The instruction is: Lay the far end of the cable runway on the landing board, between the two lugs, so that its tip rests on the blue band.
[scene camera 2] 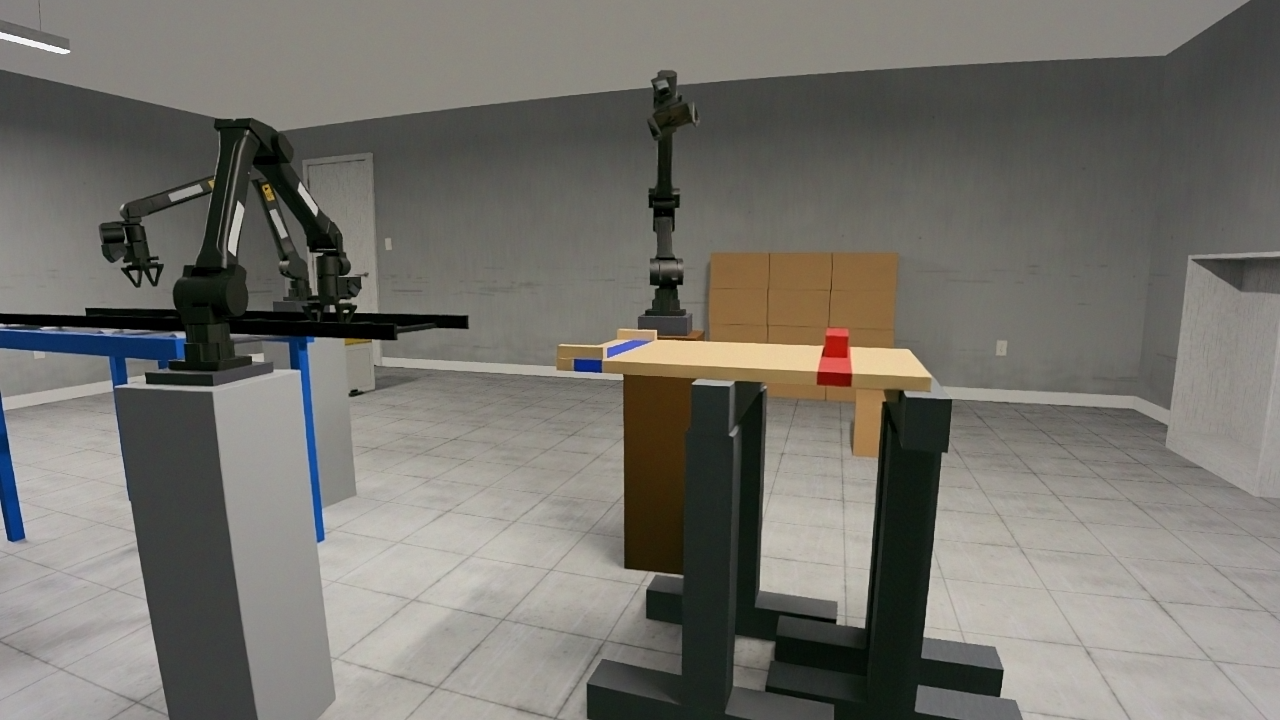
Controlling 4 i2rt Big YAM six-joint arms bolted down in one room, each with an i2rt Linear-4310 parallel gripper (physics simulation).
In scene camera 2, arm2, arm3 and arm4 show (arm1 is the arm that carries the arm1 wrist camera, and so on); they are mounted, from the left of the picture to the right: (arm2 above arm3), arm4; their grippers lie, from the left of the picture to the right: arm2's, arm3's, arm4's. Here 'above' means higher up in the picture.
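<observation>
The black cable runway [429,320], two long rails, lies across the blue stand at left; its right end juts past the stand, clear of the landing board [742,356]. The blue band [629,346] crosses the board's left end between two tan lugs, the near lug [580,350] and the far lug [636,334]. Arm2's gripper [144,273] is open above the runway's left part. Arm3's gripper [331,310] looks open at the runway, its tips partly hidden by the front rail. Arm4's gripper [664,85] is high above the board; its fingers are unclear. Arm1 does not show.
A red block [836,342] stands on the board's red stripe. Dark trestles [711,537] carry the board, with a brown pedestal [656,474] behind. The blue stand [307,438] and arm3's grey pedestal [268,537] are at left. Cardboard boxes [801,291] stand behind the board.
</observation>
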